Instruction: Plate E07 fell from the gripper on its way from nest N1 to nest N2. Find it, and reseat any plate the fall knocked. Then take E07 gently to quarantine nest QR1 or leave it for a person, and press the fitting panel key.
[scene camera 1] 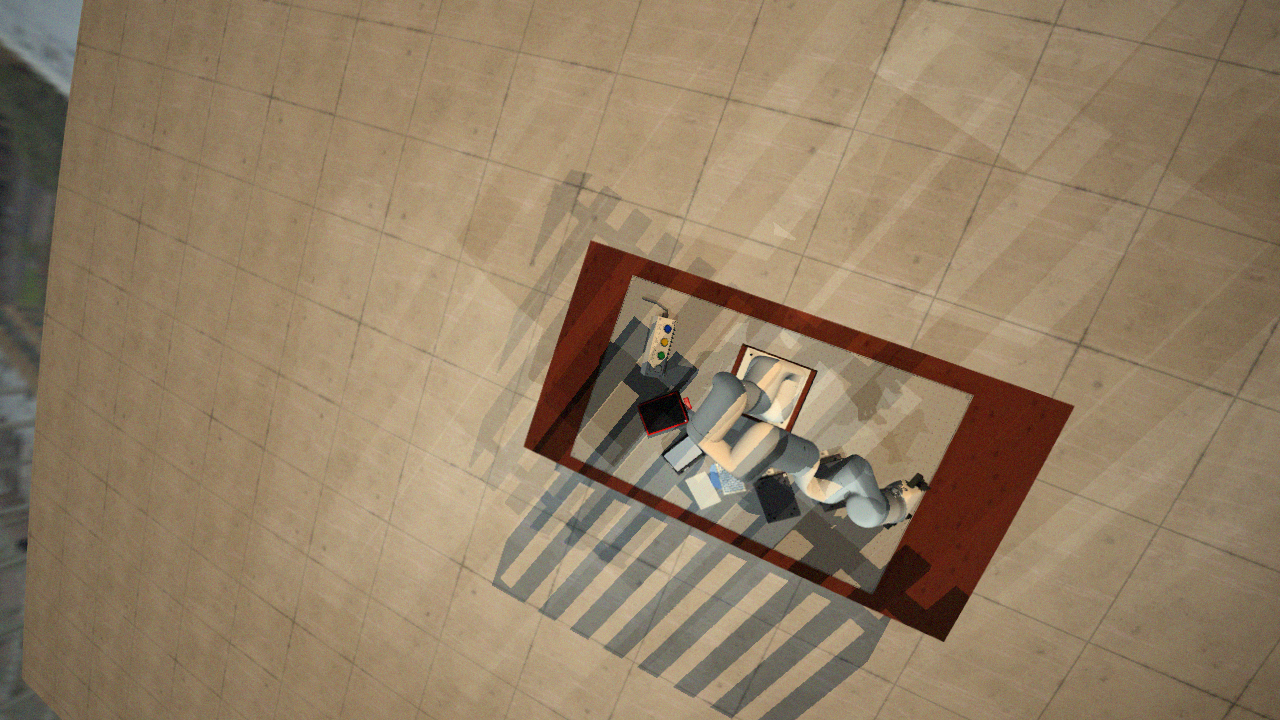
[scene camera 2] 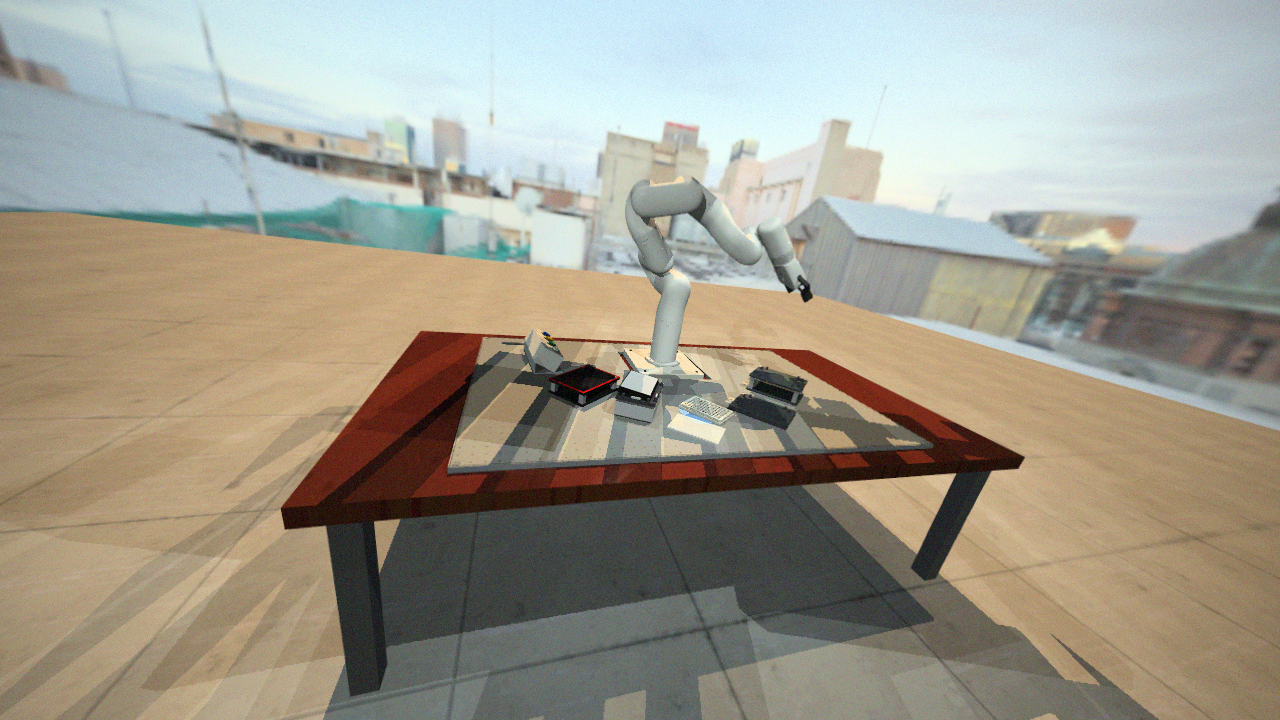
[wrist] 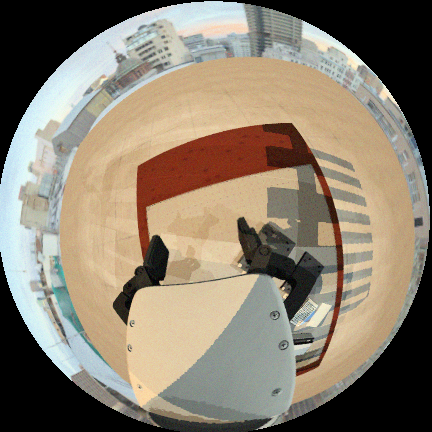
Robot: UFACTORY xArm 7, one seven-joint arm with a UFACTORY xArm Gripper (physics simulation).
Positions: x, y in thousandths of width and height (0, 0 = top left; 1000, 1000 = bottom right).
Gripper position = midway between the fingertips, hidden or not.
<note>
My gripper (scene camera 2: 625, 410) is open and holds nothing. Further things: a white well plate (scene camera 2: 558, 574) and a control box (scene camera 1: 518, 460).
My gripper also shows in scene camera 1 (scene camera 1: 715, 694) and in the wrist view (wrist: 459, 547). The control box is seen too in scene camera 2 (scene camera 2: 425, 497).
</note>
